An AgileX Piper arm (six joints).
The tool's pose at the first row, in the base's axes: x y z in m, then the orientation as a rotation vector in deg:
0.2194, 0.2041, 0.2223, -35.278, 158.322, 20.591
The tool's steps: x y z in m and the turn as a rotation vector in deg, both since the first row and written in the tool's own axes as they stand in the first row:
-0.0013, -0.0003, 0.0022, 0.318, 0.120, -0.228
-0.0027, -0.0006, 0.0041, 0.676, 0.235, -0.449
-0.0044, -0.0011, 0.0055, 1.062, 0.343, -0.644
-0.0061, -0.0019, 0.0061, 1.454, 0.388, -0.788
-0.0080, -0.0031, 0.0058, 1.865, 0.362, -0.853
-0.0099, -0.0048, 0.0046, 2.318, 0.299, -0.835
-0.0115, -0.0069, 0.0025, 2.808, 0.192, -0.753
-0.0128, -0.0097, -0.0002, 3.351, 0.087, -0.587
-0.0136, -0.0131, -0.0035, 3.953, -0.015, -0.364
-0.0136, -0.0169, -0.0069, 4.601, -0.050, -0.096
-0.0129, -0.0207, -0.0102, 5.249, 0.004, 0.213
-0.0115, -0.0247, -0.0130, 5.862, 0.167, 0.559
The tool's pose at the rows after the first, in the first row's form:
0.2211, 0.2050, 0.2206, -35.552, 158.347, 20.069
0.2229, 0.2058, 0.2193, -35.804, 158.369, 19.494
0.2249, 0.2064, 0.2184, -36.012, 158.393, 18.886
0.2269, 0.2065, 0.2183, -36.126, 158.376, 18.294
0.2290, 0.2061, 0.2190, -36.103, 158.323, 17.710
0.2311, 0.2050, 0.2204, -35.943, 158.267, 17.093
0.2330, 0.2031, 0.2225, -35.673, 158.193, 16.450
0.2348, 0.2003, 0.2250, -35.275, 158.151, 15.751
0.2363, 0.1966, 0.2277, -34.787, 158.130, 14.982
0.2372, 0.1923, 0.2302, -34.249, 158.184, 14.144
0.2375, 0.1877, 0.2323, -33.685, 158.333, 13.293
0.2375, 0.1828, 0.2337, -33.116, 158.596, 12.471

